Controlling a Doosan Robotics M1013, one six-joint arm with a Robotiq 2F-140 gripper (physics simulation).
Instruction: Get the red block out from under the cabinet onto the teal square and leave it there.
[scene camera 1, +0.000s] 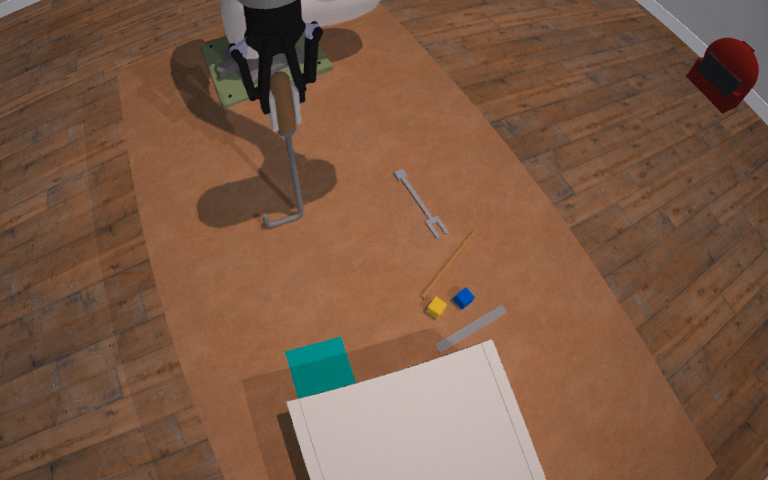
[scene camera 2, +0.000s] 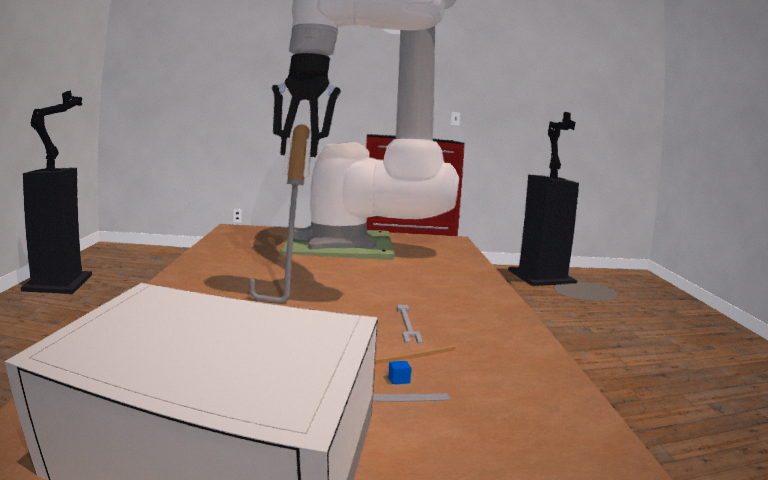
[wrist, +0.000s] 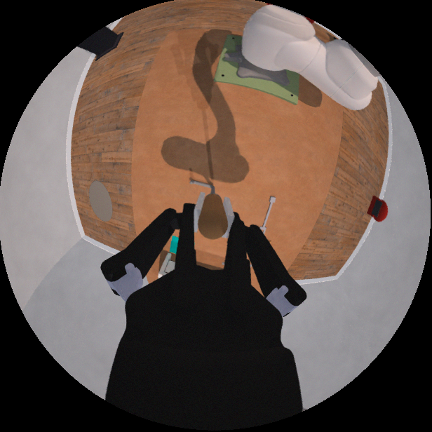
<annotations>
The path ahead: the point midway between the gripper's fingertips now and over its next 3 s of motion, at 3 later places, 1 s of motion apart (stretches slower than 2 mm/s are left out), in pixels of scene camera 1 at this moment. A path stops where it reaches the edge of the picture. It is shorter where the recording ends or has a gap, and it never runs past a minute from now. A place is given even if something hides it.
My gripper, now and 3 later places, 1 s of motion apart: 285, 121; 280, 115; 272, 100; 272, 102
</annotations>
